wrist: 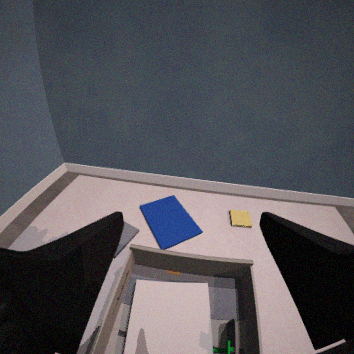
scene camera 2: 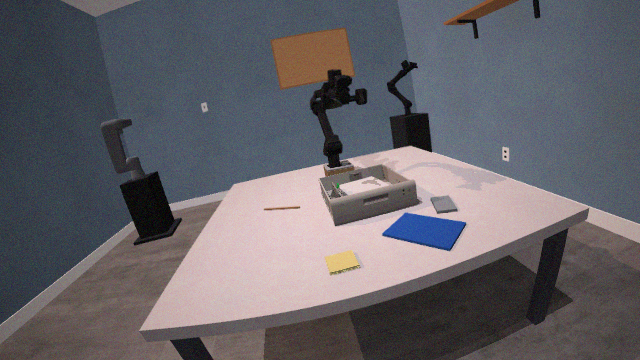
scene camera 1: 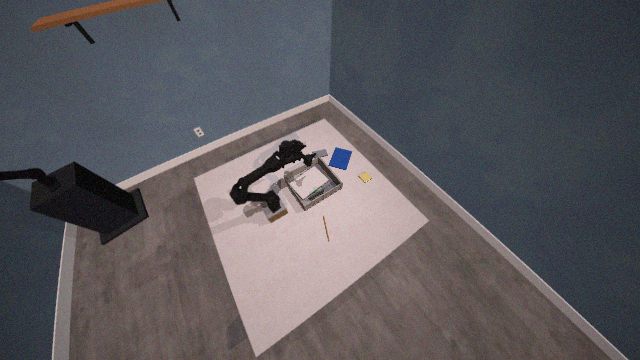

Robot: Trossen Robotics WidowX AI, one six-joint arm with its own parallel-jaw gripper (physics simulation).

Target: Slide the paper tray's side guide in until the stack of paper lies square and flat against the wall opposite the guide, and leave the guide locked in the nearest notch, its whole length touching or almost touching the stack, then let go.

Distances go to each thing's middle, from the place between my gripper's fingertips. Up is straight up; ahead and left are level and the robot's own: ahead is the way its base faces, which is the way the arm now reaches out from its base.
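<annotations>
Blue book [scene camera 2: 439, 233]: 380 mm below my hand, 330 mm ahead, 30 mm to the left. White paper stack [wrist: 160, 309]: 10 mm to the left of my hand, 40 mm behind, 350 mm below.
</annotations>
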